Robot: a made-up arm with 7 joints. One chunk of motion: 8 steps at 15 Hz.
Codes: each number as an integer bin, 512 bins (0 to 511) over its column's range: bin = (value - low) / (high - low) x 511, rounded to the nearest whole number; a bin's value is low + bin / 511 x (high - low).
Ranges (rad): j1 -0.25..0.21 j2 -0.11..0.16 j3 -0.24..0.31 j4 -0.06..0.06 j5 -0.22..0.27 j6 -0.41..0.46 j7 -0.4..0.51
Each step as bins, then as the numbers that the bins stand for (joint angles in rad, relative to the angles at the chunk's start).
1 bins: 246 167 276 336 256 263 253
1 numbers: -0.0286 -0.0218 0.0571 0.0189 0.0255 0.0378 0.0505
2 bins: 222 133 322 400 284 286 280
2 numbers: -0.0502 -0.0397 0.1066 0.0339 0.0523 0.0769 0.0986
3 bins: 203 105 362 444 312 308 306
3 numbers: -0.0673 -0.0545 0.1496 0.0443 0.0792 0.1144 0.1449
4 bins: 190 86 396 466 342 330 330
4 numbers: -0.0790 -0.0646 0.1862 0.0494 0.1079 0.1518 0.1877
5 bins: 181 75 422 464 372 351 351
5 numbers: -0.0871 -0.0704 0.2142 0.0490 0.1367 0.1876 0.2251
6 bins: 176 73 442 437 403 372 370
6 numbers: -0.0916 -0.0714 0.2357 0.0426 0.1664 0.2233 0.2589
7 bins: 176 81 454 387 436 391 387
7 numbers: -0.0916 -0.0672 0.2486 0.0309 0.1981 0.2557 0.2892
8 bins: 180 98 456 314 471 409 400
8 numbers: -0.0880 -0.0582 0.2508 0.0137 0.2316 0.2863 0.3123
